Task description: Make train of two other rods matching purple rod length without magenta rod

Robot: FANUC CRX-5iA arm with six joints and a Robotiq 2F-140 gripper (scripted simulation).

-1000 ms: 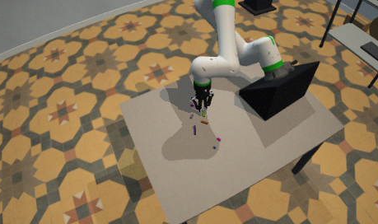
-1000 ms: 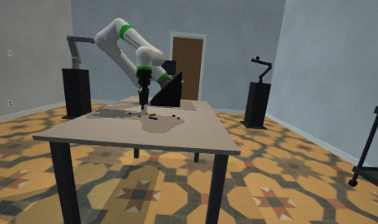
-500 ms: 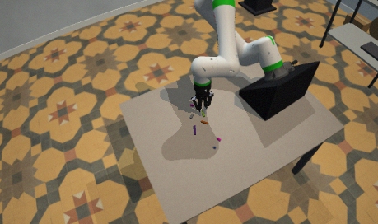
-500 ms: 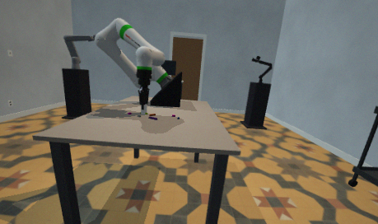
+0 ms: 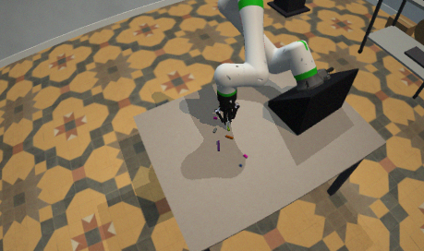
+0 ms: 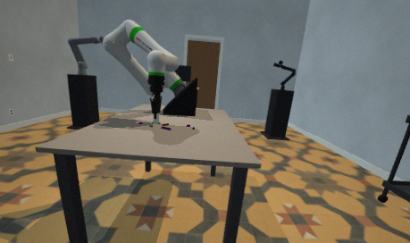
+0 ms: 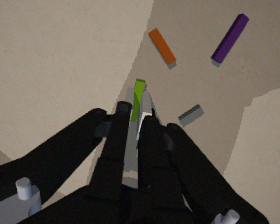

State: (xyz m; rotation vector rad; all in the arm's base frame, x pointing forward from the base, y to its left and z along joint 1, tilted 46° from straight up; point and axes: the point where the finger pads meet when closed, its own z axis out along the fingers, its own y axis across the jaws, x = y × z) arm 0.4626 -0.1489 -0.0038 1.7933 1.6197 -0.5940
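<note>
My gripper is now 240 mm to the right of the blue rod, 60 mm short of it and 30 mm above it. From my hand the other things lie so: grey rod: 70 mm ahead, 30 mm below, 10 mm to the right; lime rod: 30 mm below; orange rod: 60 mm to the left, 30 mm below, 20 mm ahead.
</note>
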